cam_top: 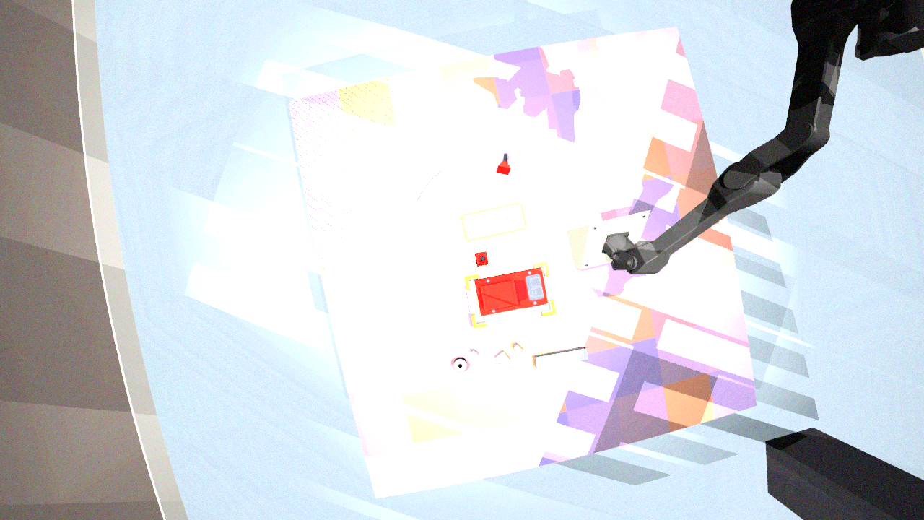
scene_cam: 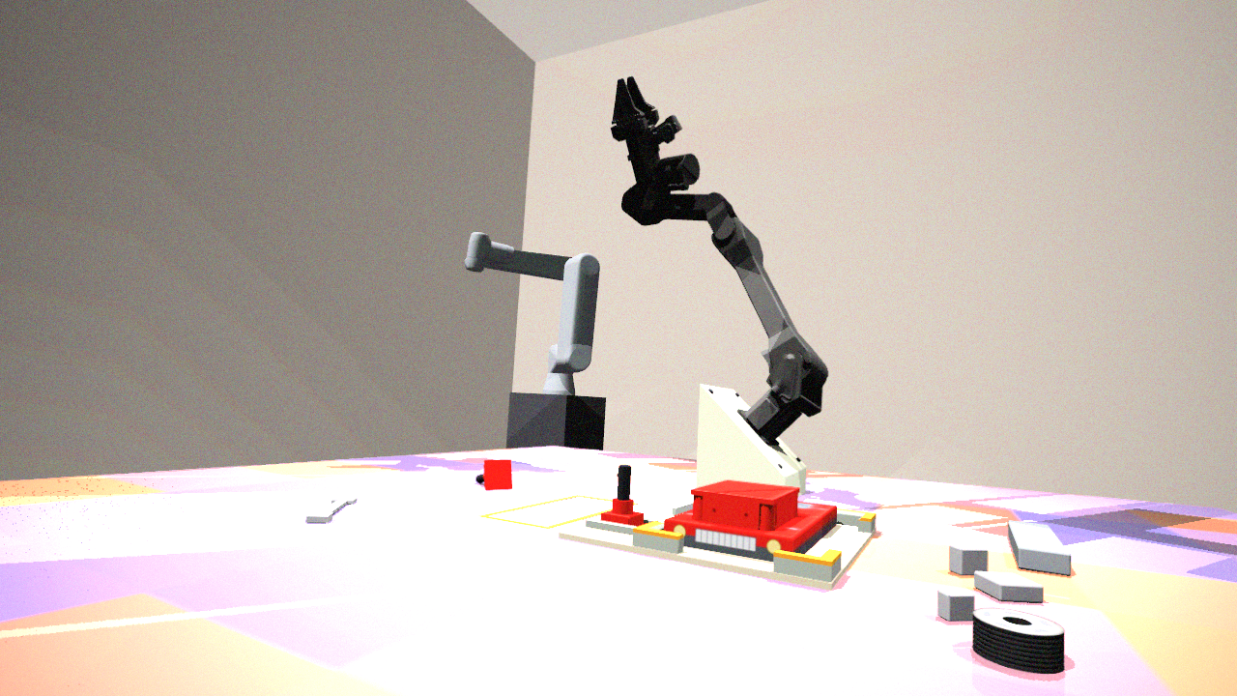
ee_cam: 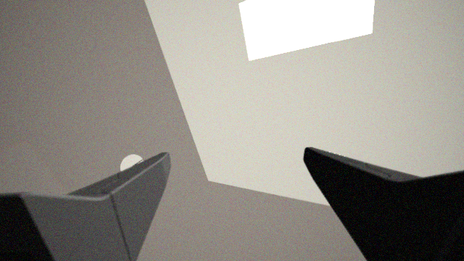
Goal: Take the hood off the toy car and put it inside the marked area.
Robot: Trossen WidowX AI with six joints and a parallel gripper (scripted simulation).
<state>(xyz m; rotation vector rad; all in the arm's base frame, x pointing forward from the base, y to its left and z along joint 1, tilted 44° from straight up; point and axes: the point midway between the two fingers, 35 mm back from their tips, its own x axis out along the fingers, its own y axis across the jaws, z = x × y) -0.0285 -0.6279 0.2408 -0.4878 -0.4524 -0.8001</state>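
Now: the red hood 69 cm below my gripper tip, 38 cm to the left of it and 38 cm ahead of it.
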